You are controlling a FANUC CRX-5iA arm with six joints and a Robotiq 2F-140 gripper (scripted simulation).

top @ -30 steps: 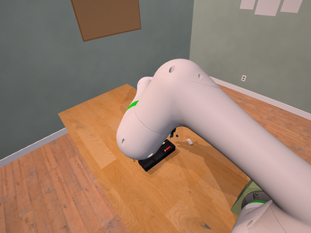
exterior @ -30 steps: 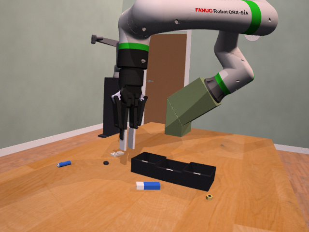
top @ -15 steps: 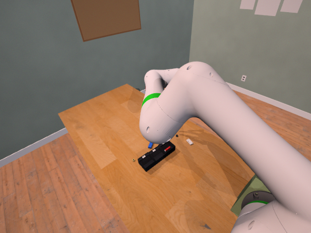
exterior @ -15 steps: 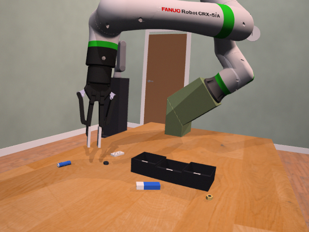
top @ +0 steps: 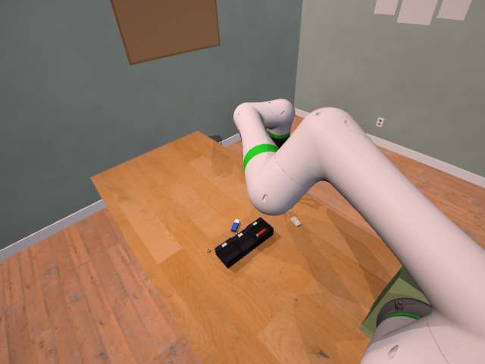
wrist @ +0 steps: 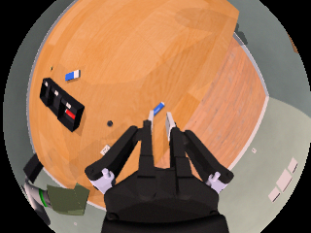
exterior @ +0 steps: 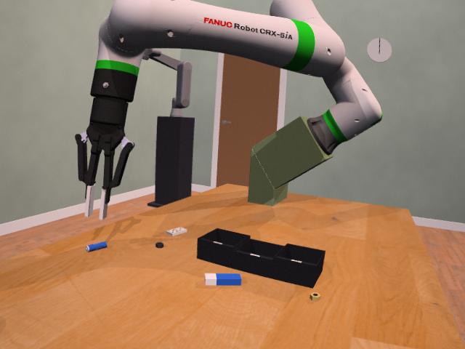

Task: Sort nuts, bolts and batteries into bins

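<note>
My gripper is now 10 cm above the blue battery and 1 cm to the left of it. Round my hand: black nut (11 cm below, 10 cm to the left, 10 cm behind); then red battery (25 cm to the left, 13 cm behind, 10 cm below); then white domino-like tile (20 cm behind, 10 cm below, 8 cm to the left).
</note>
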